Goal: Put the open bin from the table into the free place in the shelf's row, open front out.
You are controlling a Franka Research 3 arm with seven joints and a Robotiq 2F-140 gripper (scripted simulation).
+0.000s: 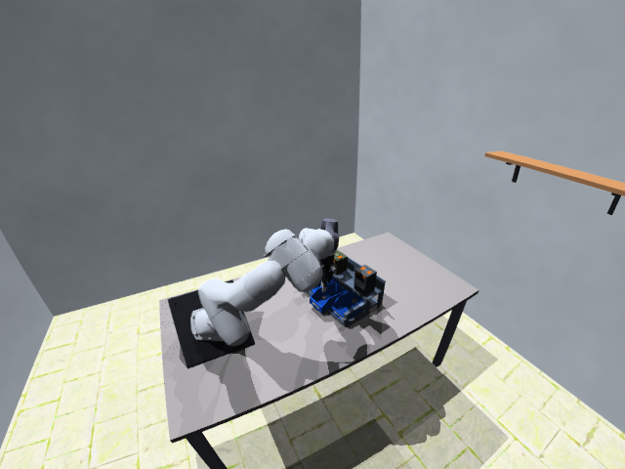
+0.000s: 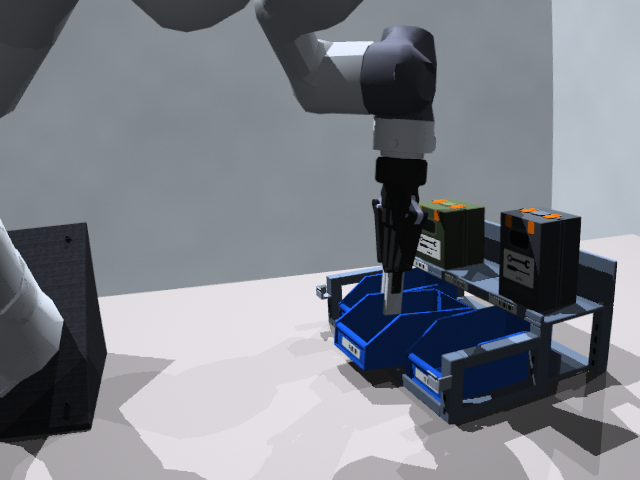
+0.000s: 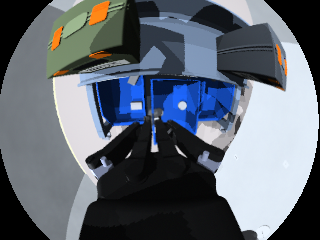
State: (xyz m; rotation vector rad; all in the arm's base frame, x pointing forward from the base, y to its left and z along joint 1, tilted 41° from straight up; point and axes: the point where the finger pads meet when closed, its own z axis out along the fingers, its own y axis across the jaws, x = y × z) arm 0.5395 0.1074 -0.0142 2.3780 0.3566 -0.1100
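The shelf floor is 10 cm ahead of my hand, 2 cm to the right of it and 9 cm below it. Also, from my hand: green case: 12 cm ahead, 11 cm to the left, 6 cm above; black box: 18 cm ahead, 12 cm to the right, 7 cm above.
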